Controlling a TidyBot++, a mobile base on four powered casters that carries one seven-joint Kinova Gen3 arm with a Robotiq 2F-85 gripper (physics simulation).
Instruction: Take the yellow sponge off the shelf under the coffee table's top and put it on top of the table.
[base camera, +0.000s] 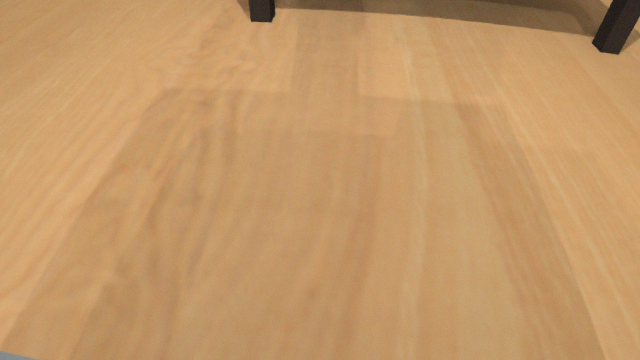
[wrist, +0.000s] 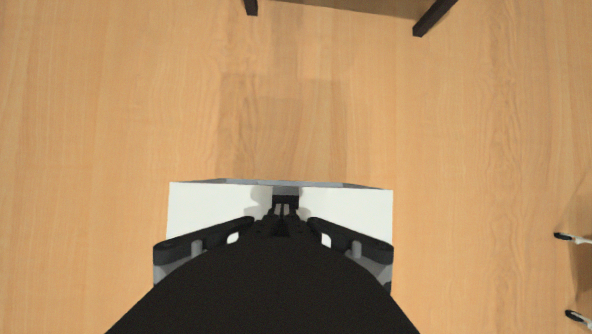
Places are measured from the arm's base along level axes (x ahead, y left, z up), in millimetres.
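Where they show: gripper, fingertip midpoint: (wrist: 282, 212).
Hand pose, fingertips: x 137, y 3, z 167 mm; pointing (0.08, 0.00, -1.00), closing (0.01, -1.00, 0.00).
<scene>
After its pixels a point has its place.
Two dark legs of the coffee table (base camera: 262, 10) {x 940, y 192, z -368 mm} (wrist: 433, 18) {x 919, y -646, z -297 mm} show at the top of both views, with a shadow on the floor between them. The table's top and its lower shelf are out of sight, and the yellow sponge does not show in either view. My gripper (wrist: 282, 212) {x 137, y 3, z 167 mm} is shut and empty. It points down over the front part of my own white base, well short of the table legs in the wrist view. The gripper does not show in the base camera view.
My white base (wrist: 212, 205) {x 104, y 157, z -14 mm} lies under the gripper in the wrist view. Light wood floor (base camera: 310, 210) {x 385, y 26, z -397 mm} (wrist: 120, 125) {x 366, y 756, z -397 mm} stretches between it and the table legs. At the right edge of the wrist view are two thin pale legs with black tips (wrist: 565, 236) {x -89, y -1447, z -355 mm}, belonging to something mostly out of view.
</scene>
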